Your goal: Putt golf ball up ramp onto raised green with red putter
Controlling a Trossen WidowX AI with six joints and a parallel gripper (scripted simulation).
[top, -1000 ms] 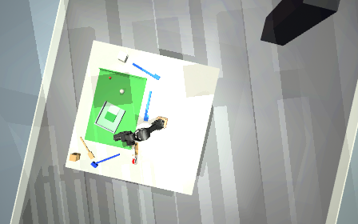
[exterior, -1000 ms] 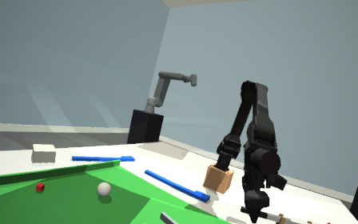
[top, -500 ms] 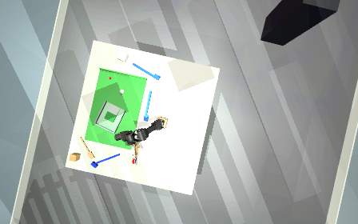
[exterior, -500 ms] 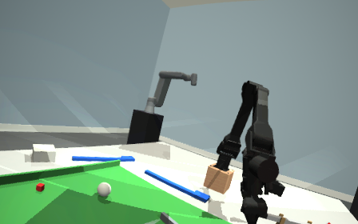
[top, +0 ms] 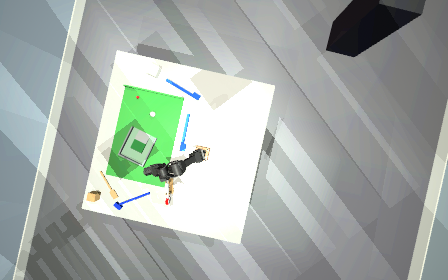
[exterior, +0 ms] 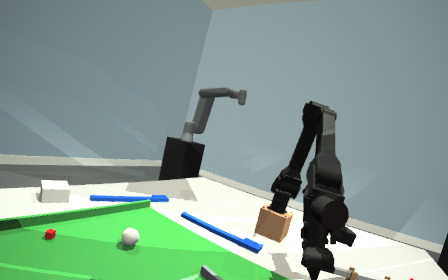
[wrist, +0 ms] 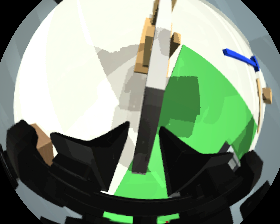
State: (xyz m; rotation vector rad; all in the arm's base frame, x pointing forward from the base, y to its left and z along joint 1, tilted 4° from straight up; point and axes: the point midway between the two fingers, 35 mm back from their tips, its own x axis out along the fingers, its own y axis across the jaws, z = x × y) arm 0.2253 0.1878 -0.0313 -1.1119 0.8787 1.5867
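Right now the red putter is 4 cm behind my gripper tip, 11 cm to the left of it and 3 cm above it. Round my gripper tip: small red cube: 38 cm ahead, 50 cm to the right, 2 cm below; wooden cube: 52 cm ahead, 34 cm to the left; white golf ball: 23 cm ahead, 40 cm to the right.
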